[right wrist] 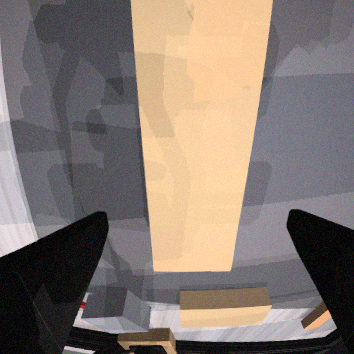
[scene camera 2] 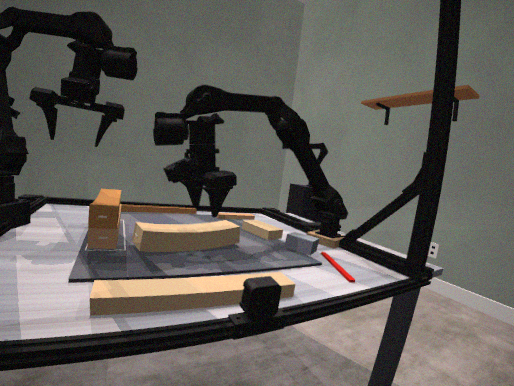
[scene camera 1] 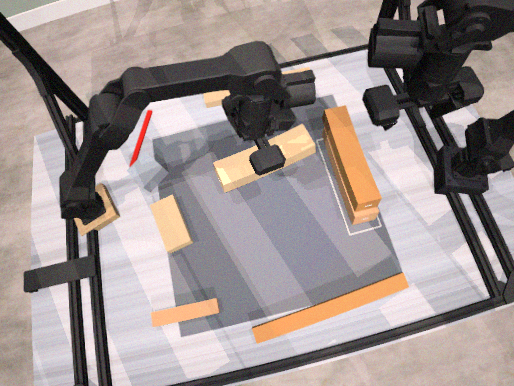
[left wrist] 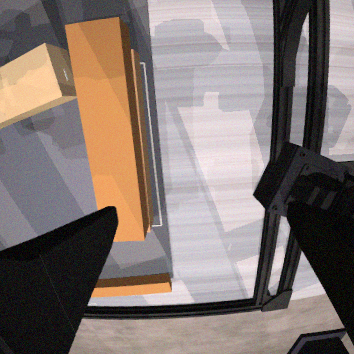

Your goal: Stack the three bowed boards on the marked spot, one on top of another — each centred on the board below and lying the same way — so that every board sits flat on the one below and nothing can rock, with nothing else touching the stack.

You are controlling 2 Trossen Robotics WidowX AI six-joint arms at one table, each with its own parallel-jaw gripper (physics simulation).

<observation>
my left gripper: open, holds nothing
my right gripper: open, holds nothing
a pale bowed board [scene camera 2: 147,237]: on a white-outlined marked spot [scene camera 1: 285,241]
</observation>
